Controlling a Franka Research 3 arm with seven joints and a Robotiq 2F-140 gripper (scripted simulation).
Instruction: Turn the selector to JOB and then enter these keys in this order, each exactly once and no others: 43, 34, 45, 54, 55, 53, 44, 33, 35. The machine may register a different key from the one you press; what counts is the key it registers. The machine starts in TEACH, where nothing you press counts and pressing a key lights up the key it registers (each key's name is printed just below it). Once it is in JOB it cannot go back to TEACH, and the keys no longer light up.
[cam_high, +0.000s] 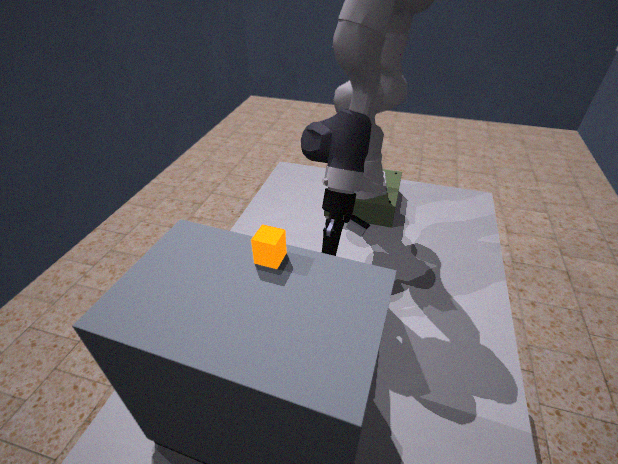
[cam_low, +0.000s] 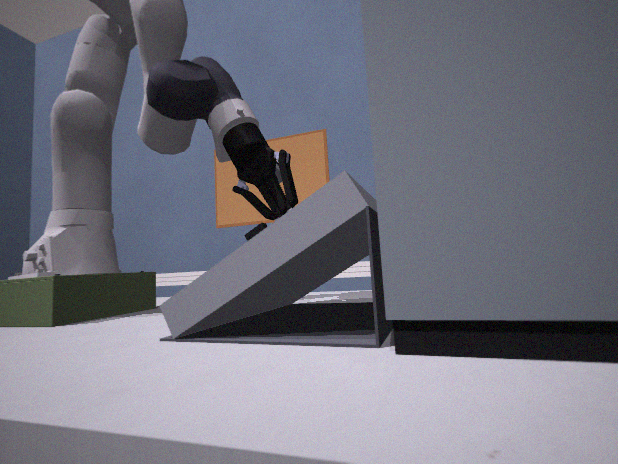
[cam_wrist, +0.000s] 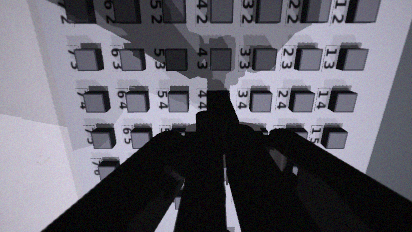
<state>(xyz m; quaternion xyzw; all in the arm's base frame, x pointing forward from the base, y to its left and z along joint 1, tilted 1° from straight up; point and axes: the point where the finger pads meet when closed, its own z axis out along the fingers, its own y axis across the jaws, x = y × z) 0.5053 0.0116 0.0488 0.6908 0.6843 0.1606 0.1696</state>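
My hand is 2 cm short of the key 44 and 3 cm above it. From my hand the other things lie so: key 54 (1 cm behind, 5 cm below); key 43 (2 cm ahead, 4 cm to the left, 3 cm below); key 45 (2 cm ahead, 3 cm to the right, 3 cm below).
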